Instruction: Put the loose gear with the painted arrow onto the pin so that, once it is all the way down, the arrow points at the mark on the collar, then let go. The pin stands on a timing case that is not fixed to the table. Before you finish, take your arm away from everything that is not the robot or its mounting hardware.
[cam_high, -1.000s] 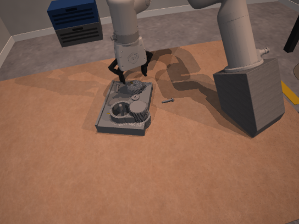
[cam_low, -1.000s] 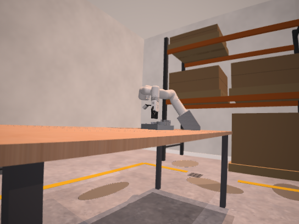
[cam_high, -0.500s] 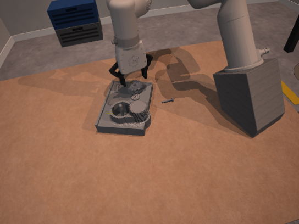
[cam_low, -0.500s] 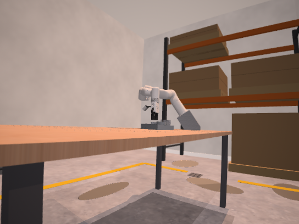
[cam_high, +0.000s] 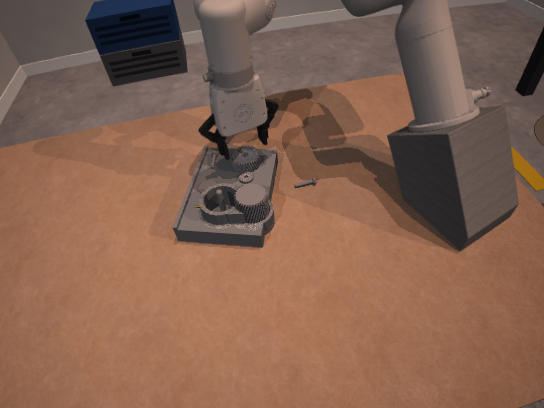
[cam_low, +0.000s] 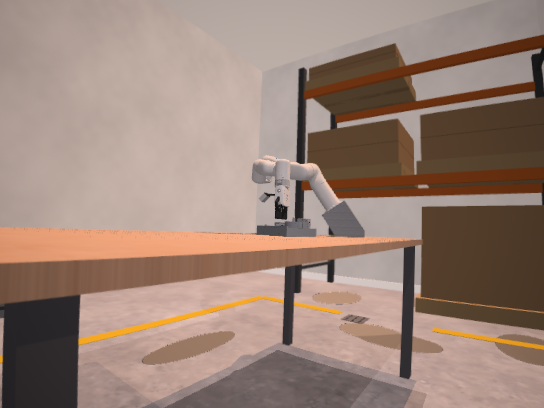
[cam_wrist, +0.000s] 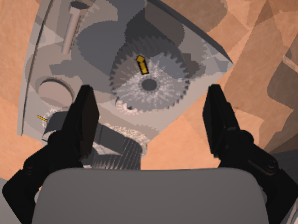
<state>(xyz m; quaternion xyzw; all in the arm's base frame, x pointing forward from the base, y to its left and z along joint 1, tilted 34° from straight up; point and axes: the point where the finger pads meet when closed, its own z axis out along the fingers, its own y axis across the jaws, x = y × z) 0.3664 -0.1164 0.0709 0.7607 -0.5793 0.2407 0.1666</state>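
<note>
The gear is 40 mm below my hand. Round my hand: bolt 120 mm behind, 80 mm below, 70 mm to the left.
</note>
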